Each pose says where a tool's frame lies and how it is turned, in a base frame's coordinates. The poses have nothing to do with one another.
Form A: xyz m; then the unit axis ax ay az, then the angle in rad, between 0 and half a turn.
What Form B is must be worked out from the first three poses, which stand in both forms.
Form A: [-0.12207, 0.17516, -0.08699, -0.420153, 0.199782, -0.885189, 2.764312]
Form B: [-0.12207, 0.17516, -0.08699, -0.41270, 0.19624, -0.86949, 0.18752]
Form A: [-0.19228, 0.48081, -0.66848, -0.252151, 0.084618, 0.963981, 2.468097]
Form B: [-0.19228, 0.48081, -0.66848, -0.23799, 0.07987, 0.90984, 0.33042]
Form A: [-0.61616, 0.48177, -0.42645, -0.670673, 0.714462, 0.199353, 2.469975]
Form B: [-0.61616, 0.48177, -0.42645, -0.63321, 0.67456, 0.18822, 0.32953]
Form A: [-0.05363, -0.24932, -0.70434, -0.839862, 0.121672, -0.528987, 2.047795]
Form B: [-0.05363, -0.24932, -0.70434, -0.71736, 0.10393, -0.45183, 0.52004]
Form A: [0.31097, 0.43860, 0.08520, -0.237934, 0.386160, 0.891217, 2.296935]
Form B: [0.31097, 0.43860, 0.08520, -0.21703, 0.35223, 0.81291, 0.40989]
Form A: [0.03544, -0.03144, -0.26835, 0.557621, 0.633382, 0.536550, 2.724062]
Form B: [0.03544, -0.03144, -0.26835, 0.54551, 0.61963, 0.52490, 0.20725]
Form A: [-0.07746, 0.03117, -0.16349, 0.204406, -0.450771, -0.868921, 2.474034]
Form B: [-0.07746, 0.03117, -0.16349, 0.19313, -0.42589, -0.82097, 0.32762]
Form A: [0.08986, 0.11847, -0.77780, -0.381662, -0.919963, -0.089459, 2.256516]
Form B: [0.08986, 0.11847, -0.77780, -0.34490, -0.83134, -0.08084, 0.42823]
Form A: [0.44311, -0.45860, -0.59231, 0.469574, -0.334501, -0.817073, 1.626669]
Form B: [0.44311, -0.45860, -0.59231, 0.34118, -0.24304, -0.59367, 0.68708]
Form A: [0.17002, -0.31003, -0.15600, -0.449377, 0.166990, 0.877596, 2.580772]
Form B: [0.17002, -0.31003, -0.15600, -0.43183, 0.16047, 0.84332, 0.27675]
